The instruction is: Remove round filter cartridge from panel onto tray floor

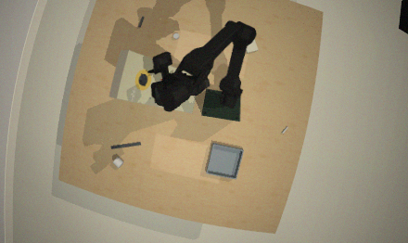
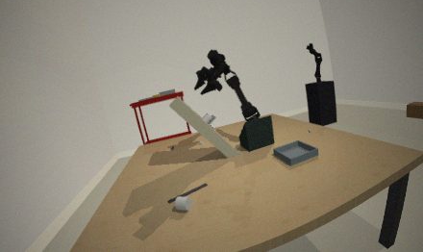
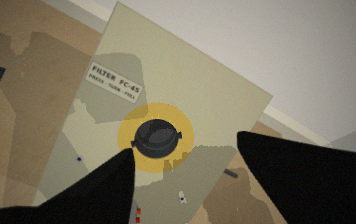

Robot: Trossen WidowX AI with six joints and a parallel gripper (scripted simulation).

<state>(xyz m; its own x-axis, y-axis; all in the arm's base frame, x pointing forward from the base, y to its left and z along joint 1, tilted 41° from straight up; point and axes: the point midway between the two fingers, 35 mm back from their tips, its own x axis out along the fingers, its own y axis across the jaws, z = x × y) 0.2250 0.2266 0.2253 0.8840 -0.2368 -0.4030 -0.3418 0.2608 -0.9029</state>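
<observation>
Right now my gripper tip is 150 mm above the filter cartridge and 30 mm past it. Also, from my gripper tip: grey knob 360 mm below, 270 mm to the right, 50 mm ahead; white block 350 mm to the right, 350 mm below, 320 mm behind; grey tray 380 mm behind, 350 mm below, 250 mm to the left.
</observation>
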